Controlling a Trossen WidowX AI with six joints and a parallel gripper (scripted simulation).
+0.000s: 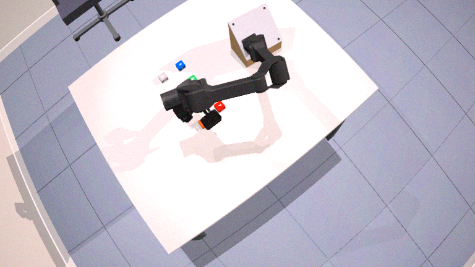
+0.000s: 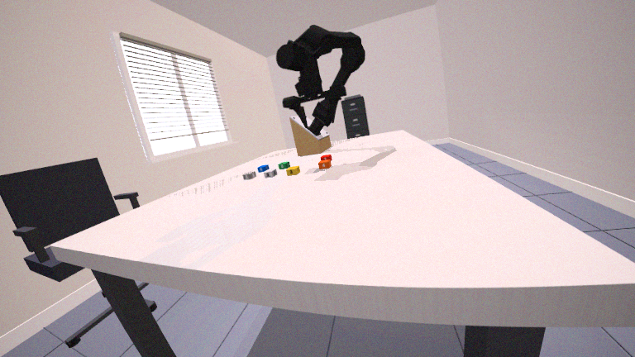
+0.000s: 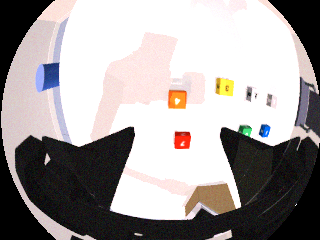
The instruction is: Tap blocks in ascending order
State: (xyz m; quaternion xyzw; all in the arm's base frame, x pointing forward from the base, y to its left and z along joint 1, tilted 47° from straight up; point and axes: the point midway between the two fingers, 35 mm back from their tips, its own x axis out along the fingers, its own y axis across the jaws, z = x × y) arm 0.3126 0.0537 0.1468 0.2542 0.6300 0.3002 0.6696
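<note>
My gripper tip is 50 mm past the green block, 190 mm to the left of it and 120 mm above it. Round my gripper tip: red block (80 mm behind, 30 mm to the right, 120 mm below); orange block (10 mm ahead, 10 mm to the right, 120 mm below); yellow block (40 mm ahead, 100 mm to the right, 120 mm below).
</note>
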